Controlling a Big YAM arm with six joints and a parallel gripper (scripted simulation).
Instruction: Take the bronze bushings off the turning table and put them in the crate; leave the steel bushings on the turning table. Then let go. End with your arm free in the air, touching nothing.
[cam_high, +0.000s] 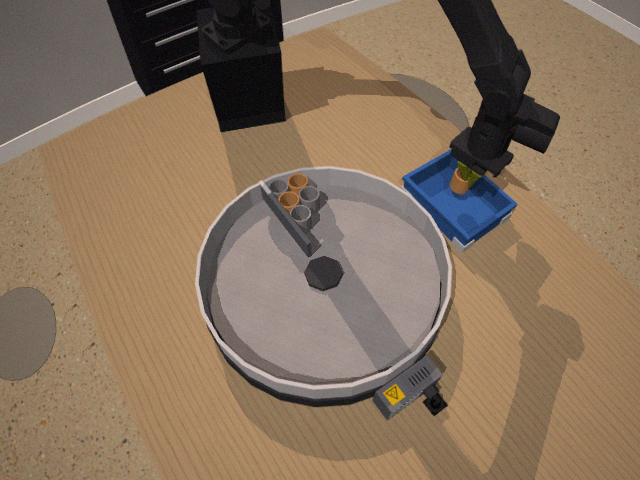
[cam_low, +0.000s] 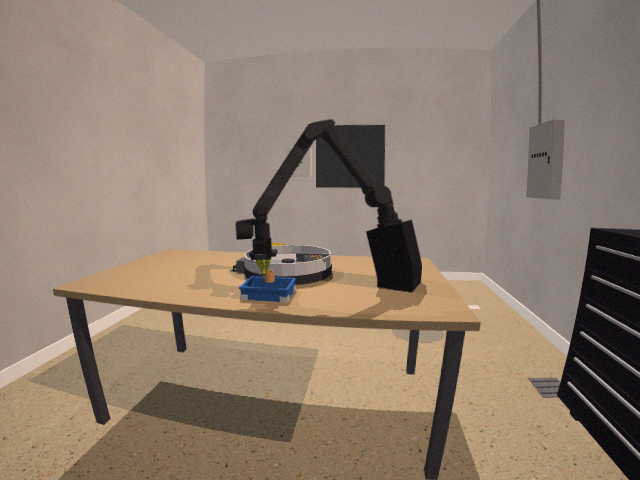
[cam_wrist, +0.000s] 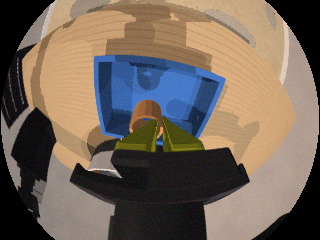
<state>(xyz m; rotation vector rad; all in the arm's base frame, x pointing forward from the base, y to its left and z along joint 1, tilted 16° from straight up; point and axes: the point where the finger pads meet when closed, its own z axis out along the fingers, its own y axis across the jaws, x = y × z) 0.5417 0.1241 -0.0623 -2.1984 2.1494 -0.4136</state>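
Right now my hand is 10 mm past the crate and 60 mm above it. From my hand the other things lie so: grey turning table (70 mm behind, 330 mm to the right, 30 mm below).
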